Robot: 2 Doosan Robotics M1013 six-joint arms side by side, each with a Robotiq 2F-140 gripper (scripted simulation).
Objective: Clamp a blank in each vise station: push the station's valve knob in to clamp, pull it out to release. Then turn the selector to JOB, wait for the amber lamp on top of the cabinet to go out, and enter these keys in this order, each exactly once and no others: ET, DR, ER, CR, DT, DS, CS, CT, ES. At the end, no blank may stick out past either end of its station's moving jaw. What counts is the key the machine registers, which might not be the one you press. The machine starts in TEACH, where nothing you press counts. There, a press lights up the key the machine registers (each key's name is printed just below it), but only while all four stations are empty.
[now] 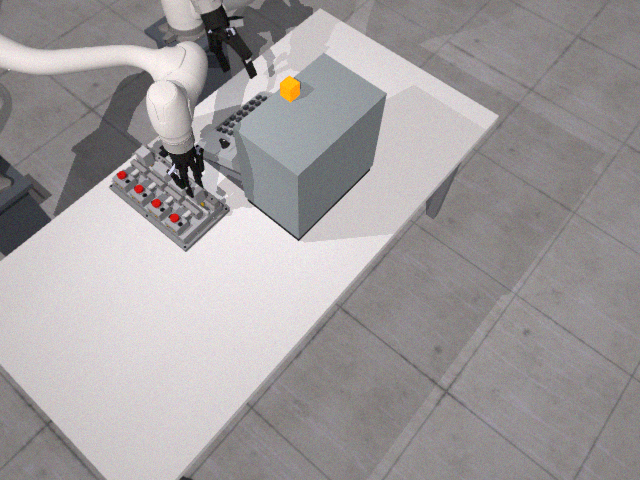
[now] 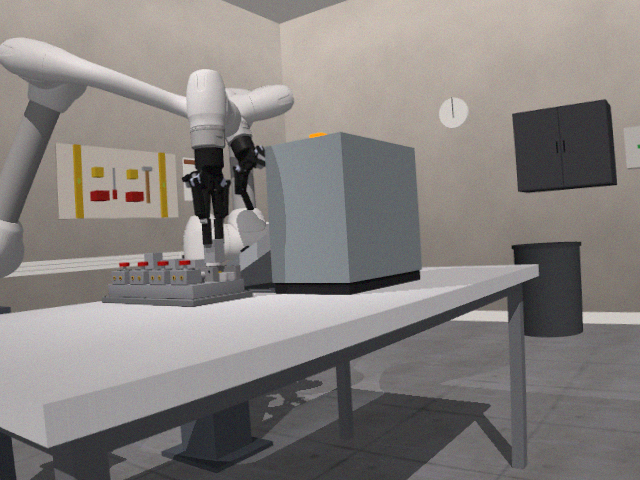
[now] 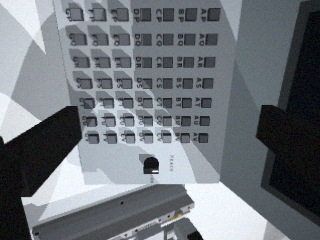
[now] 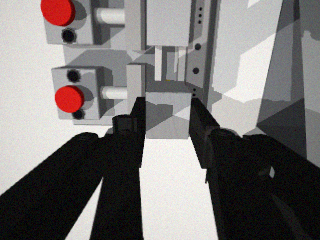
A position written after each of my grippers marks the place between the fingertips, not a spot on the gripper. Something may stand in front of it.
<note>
I see my left gripper (image 1: 240, 73), my right gripper (image 2: 213, 244) and a grey blank (image 4: 168, 103).
My left gripper also shows in image 2 (image 2: 265, 198) and in image 3 (image 3: 169, 122). My right gripper shows as well in image 1 (image 1: 195, 190) and in image 4 (image 4: 167, 112).
</note>
